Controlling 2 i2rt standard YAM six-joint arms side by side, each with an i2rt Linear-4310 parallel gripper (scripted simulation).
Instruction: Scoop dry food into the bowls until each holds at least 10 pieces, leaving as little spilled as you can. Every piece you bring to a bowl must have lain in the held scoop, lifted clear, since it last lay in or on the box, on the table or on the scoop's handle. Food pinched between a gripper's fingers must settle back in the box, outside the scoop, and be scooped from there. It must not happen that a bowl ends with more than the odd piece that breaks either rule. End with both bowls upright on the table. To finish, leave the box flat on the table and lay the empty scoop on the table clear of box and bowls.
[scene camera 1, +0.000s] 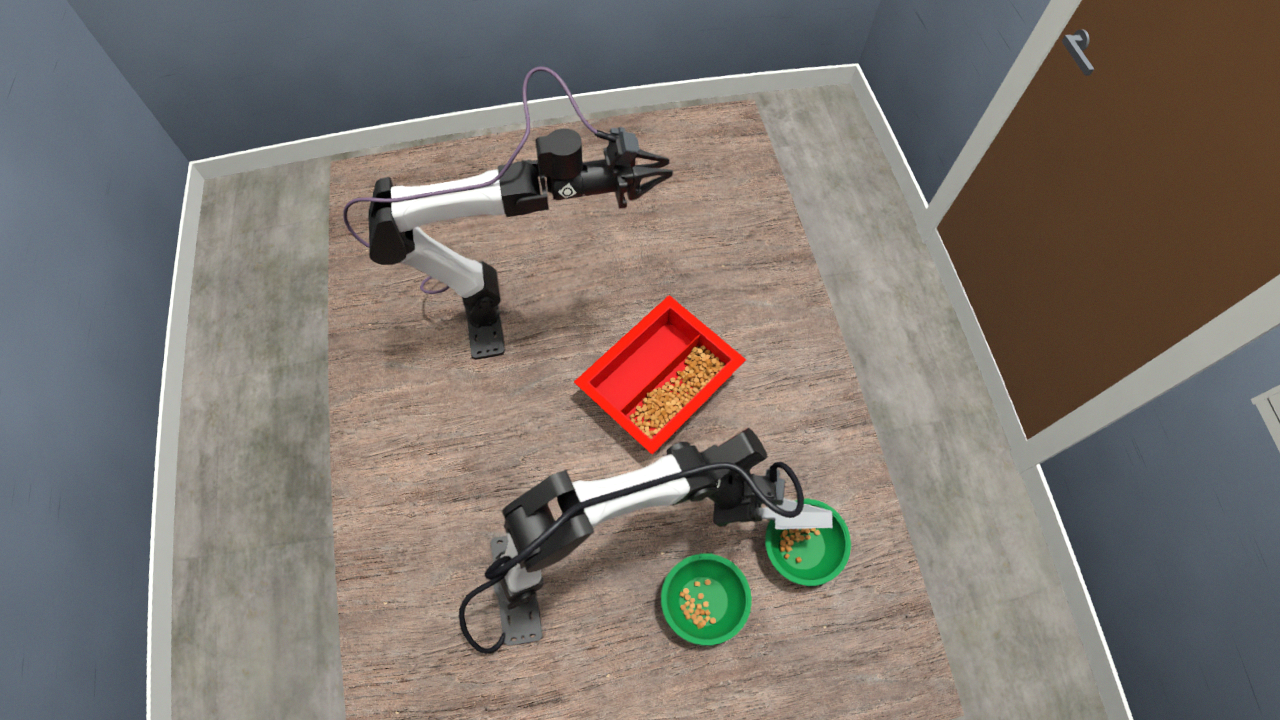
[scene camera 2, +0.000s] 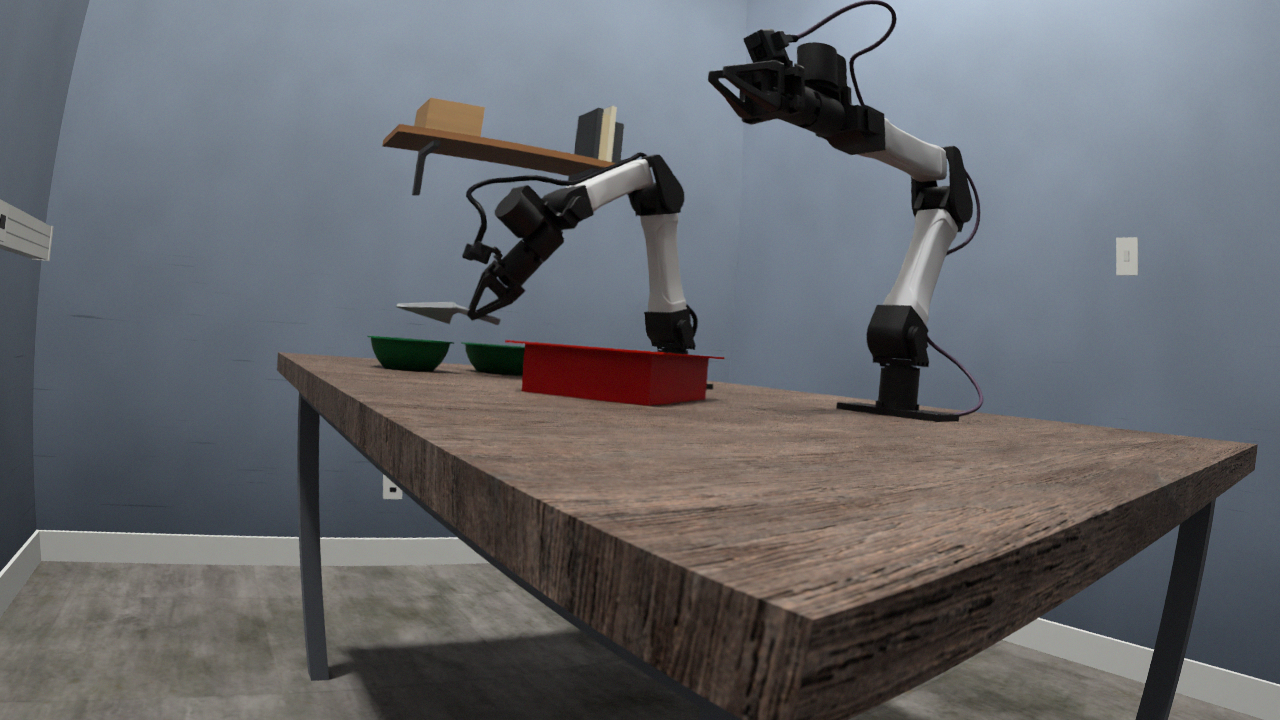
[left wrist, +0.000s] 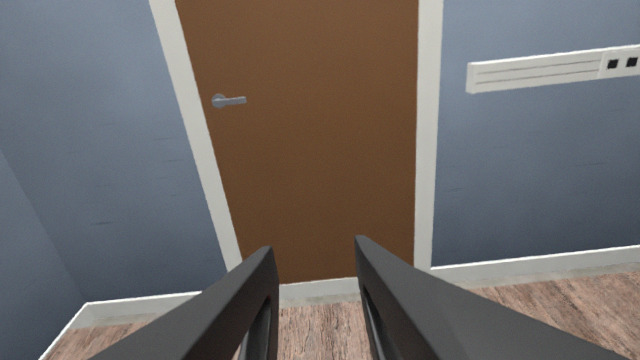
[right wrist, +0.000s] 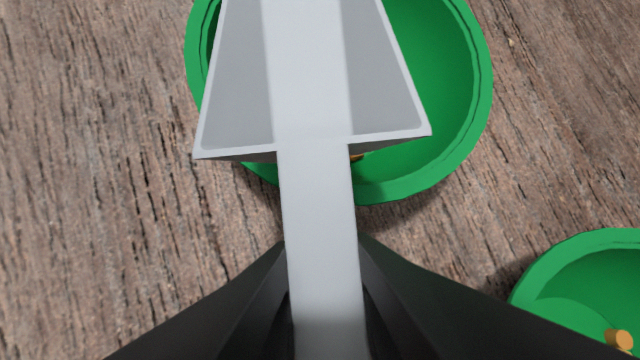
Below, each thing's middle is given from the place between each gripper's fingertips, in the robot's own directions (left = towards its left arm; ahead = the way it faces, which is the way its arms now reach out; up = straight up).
Scene:
Right now my right hand (scene camera 2: 469, 317) is 50 mm short of the grey scoop (scene camera 2: 443, 311) and 10 mm to the left of it. Round my right hand: red box (scene camera 1: 650, 354) (320 mm to the left, 110 mm behind, 60 mm below).
My left hand (scene camera 2: 716, 73) is 40 mm past the red box, 230 mm to the left of it and 350 mm above it. Round my left hand: grey scoop: 110 mm ahead, 560 mm to the right, 290 mm below.

